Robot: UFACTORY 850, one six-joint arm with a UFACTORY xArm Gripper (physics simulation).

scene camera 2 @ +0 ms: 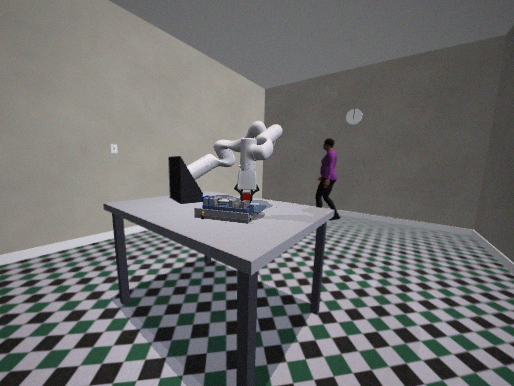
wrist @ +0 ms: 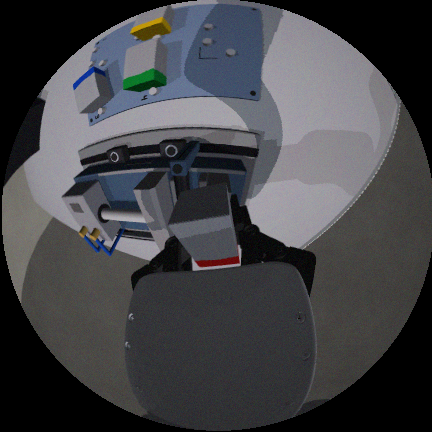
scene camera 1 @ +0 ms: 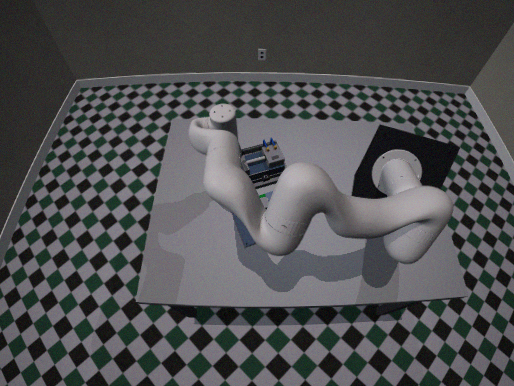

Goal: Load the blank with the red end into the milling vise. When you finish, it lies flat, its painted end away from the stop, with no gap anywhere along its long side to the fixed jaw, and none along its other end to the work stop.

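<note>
The blank with the red end is a grey block. My gripper is shut on it, above the right part of the milling vise. In the wrist view the red end is at the bottom, toward the gripper body, and the other end points toward the blue work stop. The blank looks turned against the vise's movable jaw. It hides much of the fixed jaw side, so contact there cannot be told. The vise also shows in scene camera 1, where the arm hides gripper and blank.
A blue tray board lies beside the vise with a green-ended block, a yellow-ended block and a blue-ended block. Blue hoses rise at the vise's left. A person stands behind the table.
</note>
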